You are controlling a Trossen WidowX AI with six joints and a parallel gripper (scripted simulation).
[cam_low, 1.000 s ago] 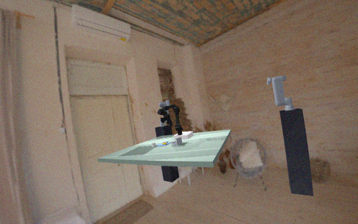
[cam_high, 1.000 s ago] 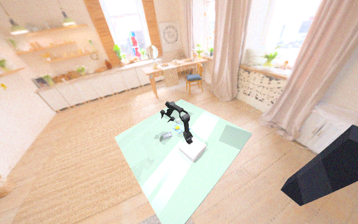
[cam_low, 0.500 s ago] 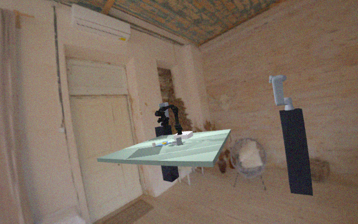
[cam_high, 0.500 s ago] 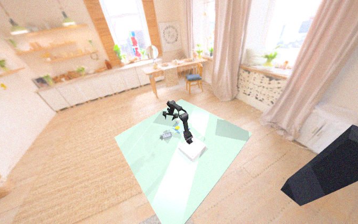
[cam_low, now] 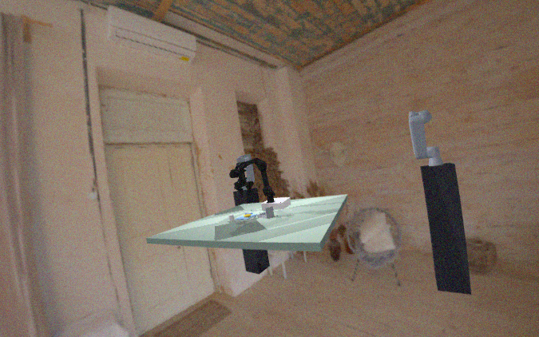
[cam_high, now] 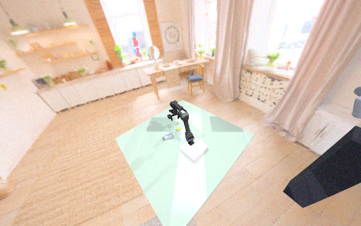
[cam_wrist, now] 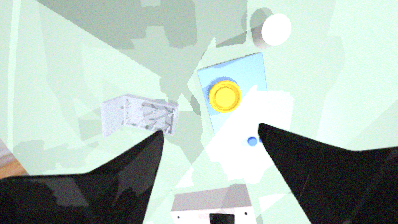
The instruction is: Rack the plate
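Now: the flat blue mat 2 cm behind my gripper tip, 5 cm to the right of it and 18 cm below it. Also, from my gripper tip: grey dish rack (4 cm behind, 15 cm to the left, 16 cm below); white cup (9 cm ahead, 11 cm to the right, 16 cm below).
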